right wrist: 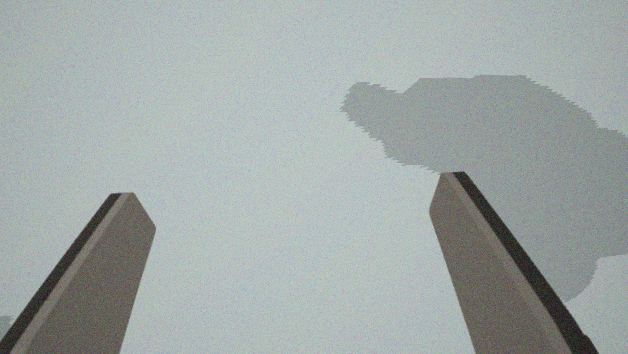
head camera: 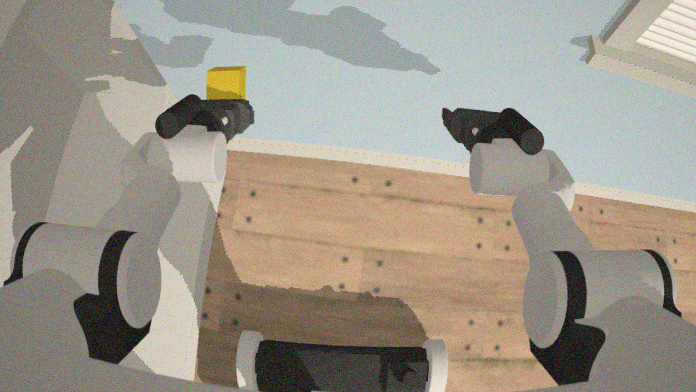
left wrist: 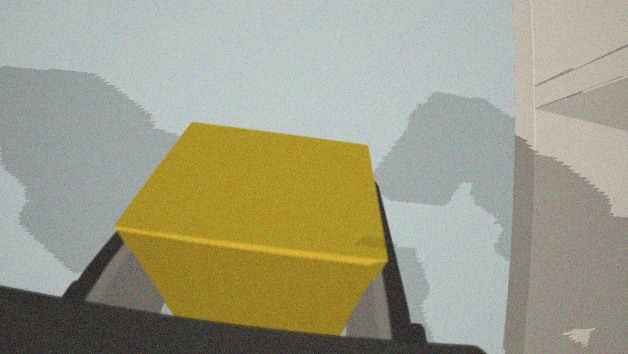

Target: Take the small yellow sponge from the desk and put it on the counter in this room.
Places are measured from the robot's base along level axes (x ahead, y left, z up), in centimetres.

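Where they show: left gripper, fingertip midpoint: (head camera: 229, 105) (left wrist: 278, 184); right gripper, fingertip midpoint: (right wrist: 289, 201) (head camera: 472, 115); robot's base at its link origin: (head camera: 341, 367).
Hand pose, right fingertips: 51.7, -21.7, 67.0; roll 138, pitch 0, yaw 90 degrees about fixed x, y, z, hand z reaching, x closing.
Note:
Things, the pixels of their centre, and the offset from my right fingertips, as dx, dy, dz. "spot": a spot on its surface instead. Level surfaces: height alone.
- small yellow sponge at the middle of its body: (left wrist: 267, 265) (head camera: 226, 95) +0.3, +44.2, +3.3
- slatted window at a spot on its surface: (head camera: 670, 40) spot: +10.7, -37.5, +22.2
- Wooden floor at its surface level: dz -67.0
The small yellow sponge (head camera: 226, 82) (left wrist: 250, 195) is held between the fingers of my left gripper (head camera: 226, 100) (left wrist: 278, 184). In the left wrist view it fills the space between the two fingers. My left gripper is shut on it and holds it in the air in front of the pale blue wall. My right gripper (head camera: 470, 112) (right wrist: 289, 201) is open, with its two fingers wide apart and no object between them. I cannot make out a desk or a counter for certain in these views.
A pale blue wall (head camera: 320, 100) with a white baseboard (head camera: 350, 155) stands ahead. A large cream and grey structure (head camera: 75, 165) (left wrist: 575, 250) is close on the left in the head view. A slatted window (head camera: 670, 40) shows at upper right. Wooden floor (head camera: 360, 225) lies below.

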